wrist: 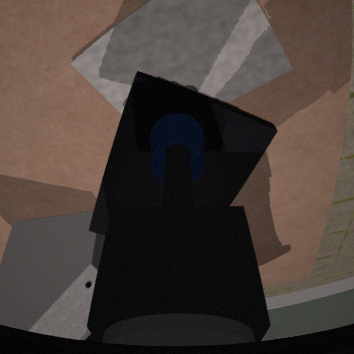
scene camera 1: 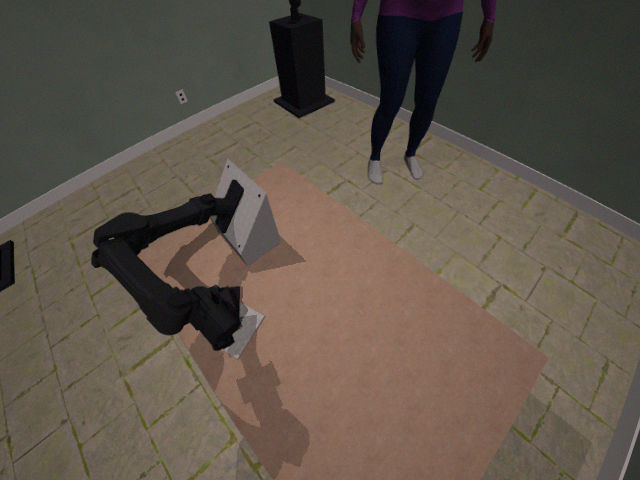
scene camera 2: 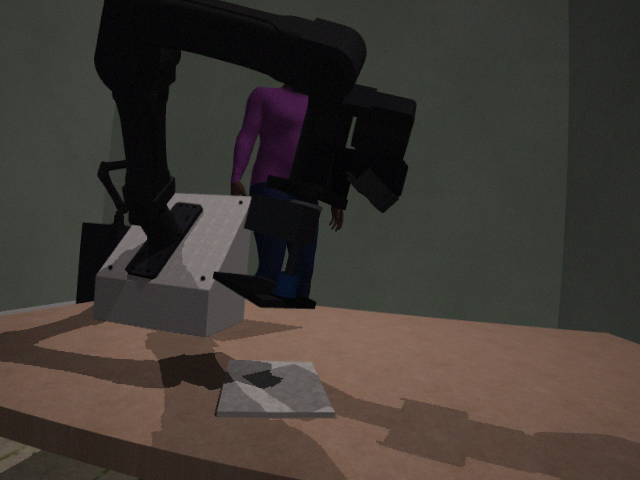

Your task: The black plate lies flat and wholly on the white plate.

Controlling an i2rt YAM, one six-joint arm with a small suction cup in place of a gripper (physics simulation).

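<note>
My suction cup, blue, is pressed to the upper face of the black plate and holds it in the air. The black plate looks about level in scene camera 2, well above the table. The white plate lies flat on the table, lower than the black plate and with a gap between them. In the wrist view the black plate covers the white plate's near edge and is turned relative to it. In scene camera 1 the arm hides the cup and part of the white plate.
The pinkish table top bears a light wedge-shaped base that carries the arm, behind the white plate in scene camera 2. A person and a dark pedestal stand beyond the table.
</note>
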